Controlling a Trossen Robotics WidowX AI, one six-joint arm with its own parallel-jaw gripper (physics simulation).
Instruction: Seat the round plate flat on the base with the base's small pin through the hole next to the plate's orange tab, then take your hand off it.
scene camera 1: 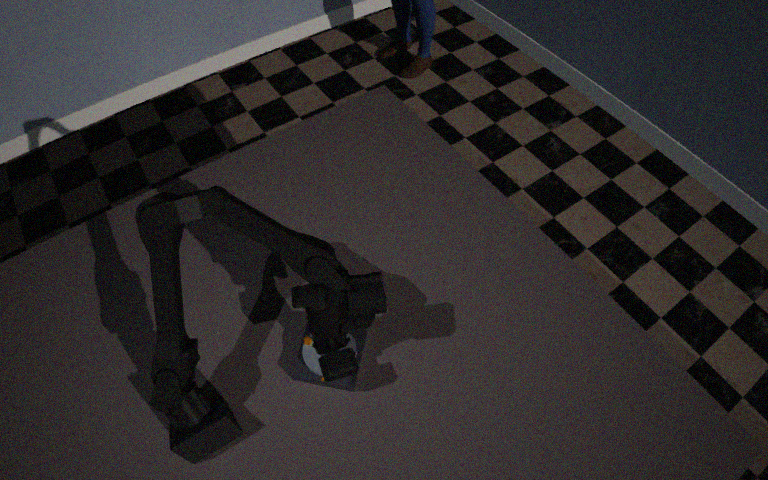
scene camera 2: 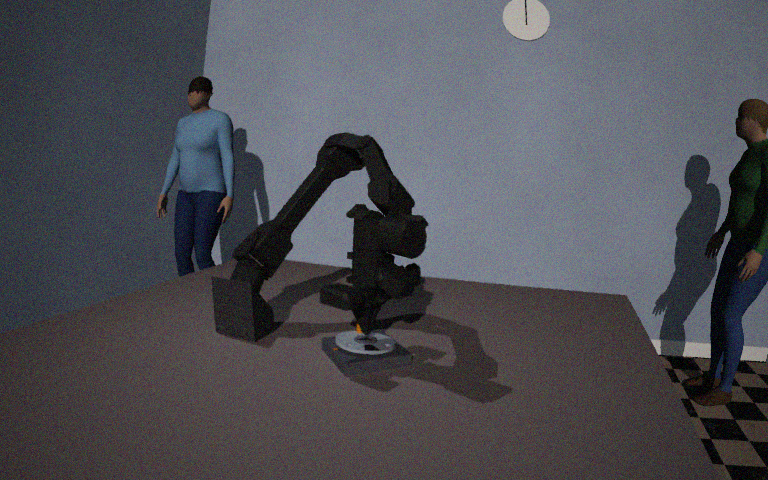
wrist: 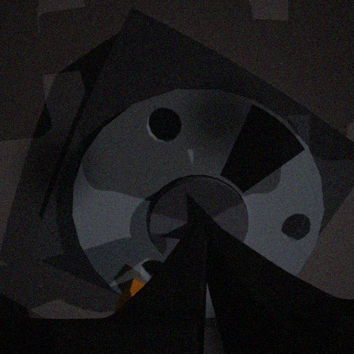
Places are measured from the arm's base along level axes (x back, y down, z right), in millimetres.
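Where they show: gripper, fingertip midpoint: (scene camera 1: 330, 347) (scene camera 2: 366, 334); arm's base, origin of the base link: (scene camera 1: 195, 421) (scene camera 2: 240, 292).
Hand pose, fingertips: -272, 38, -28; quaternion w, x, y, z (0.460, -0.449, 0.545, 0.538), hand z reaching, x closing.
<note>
Each offset is from my fingertips to the top centre of the thing, as dx, dy, dz. "pt": to the spot under its first point. Level surfaces: height alone.
The round grey plate {+2, -3, -1} (scene camera 1: 310, 359) (scene camera 2: 346, 343) (wrist: 295, 200) lies over the dark square base {+2, +10, -1} (scene camera 2: 368, 361) (wrist: 135, 50) and looks near level; whether it touches the base all round is unclear. Its orange tab {+32, -3, -36} (scene camera 1: 308, 340) (scene camera 2: 359, 328) (wrist: 136, 287) stands up at the rim, partly behind a finger in the wrist view. The hole beside the tab is partly hidden, and I cannot make out the pin in it. My gripper (scene camera 2: 367, 332) (wrist: 202, 234) is shut and empty, pointing down close above the plate beside the tab. In scene camera 1 the arm hides its fingertips.
A small orange mark {pt +39, +22, +41} (scene camera 1: 322, 378) (scene camera 2: 335, 349) shows at the base's edge. The arm's mount (scene camera 1: 198, 435) (scene camera 2: 232, 308) stands on the brown table {dy +48} (scene camera 1: 481, 396) (scene camera 2: 283, 418). Two people (scene camera 2: 203, 152) (scene camera 2: 747, 209) stand beyond the table. Dark shadows cross the plate and base.
</note>
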